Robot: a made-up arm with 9 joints. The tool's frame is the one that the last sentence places.
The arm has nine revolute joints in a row. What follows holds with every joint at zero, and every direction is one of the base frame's.
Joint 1 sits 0.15 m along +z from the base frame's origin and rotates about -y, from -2.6 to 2.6 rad.
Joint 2 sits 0.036 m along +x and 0.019 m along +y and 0.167 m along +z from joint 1 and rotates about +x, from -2.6 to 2.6 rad.
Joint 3 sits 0.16 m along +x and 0.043 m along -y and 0.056 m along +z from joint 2 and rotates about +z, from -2.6 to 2.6 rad.
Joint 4 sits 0.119 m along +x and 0.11 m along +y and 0.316 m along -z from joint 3 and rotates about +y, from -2.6 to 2.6 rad.
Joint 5 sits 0.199 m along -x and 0.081 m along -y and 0.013 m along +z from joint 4 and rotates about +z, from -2.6 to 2.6 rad.
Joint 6 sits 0.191 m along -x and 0.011 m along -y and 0.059 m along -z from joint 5 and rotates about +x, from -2.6 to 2.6 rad.
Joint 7 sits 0.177 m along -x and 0.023 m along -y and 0.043 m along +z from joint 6 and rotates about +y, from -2.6 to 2.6 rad.
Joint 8 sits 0.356 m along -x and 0.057 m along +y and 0.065 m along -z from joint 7 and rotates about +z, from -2.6 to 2.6 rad.
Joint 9 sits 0.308 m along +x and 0.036 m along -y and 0.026 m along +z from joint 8 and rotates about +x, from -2.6 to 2.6 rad.
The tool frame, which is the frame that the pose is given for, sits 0.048 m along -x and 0.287 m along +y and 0.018 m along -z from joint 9; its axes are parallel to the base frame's.
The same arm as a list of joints. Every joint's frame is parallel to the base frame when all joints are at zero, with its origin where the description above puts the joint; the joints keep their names.
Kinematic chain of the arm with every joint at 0, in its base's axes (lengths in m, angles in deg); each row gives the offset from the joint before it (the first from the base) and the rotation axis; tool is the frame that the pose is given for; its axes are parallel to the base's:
joint 1: xyz 0 0 0.15 axis -y
joint 2: xyz 0.036 0.019 0.167 axis +x
joint 3: xyz 0.16 -0.043 0.056 axis +z
joint 4: xyz 0.119 0.11 -0.316 axis +y
joint 5: xyz -0.199 -0.081 0.013 axis +z
joint 6: xyz -0.191 -0.011 -0.059 axis +x
joint 7: xyz -0.177 -0.023 0.043 axis +y
joint 8: xyz -0.356 0.057 -0.065 axis +z
joint 9: xyz 0.308 -0.036 0.026 axis +x
tool: xyz -0.048 0.287 -0.018
Joint limits (deg, base to tool): -148.97..148.97 -148.97..148.97 -148.97..148.97 -148.97..148.97 -148.97..148.97 -148.97..148.97 -148.97..148.97 -148.97..148.97 -148.97..148.97

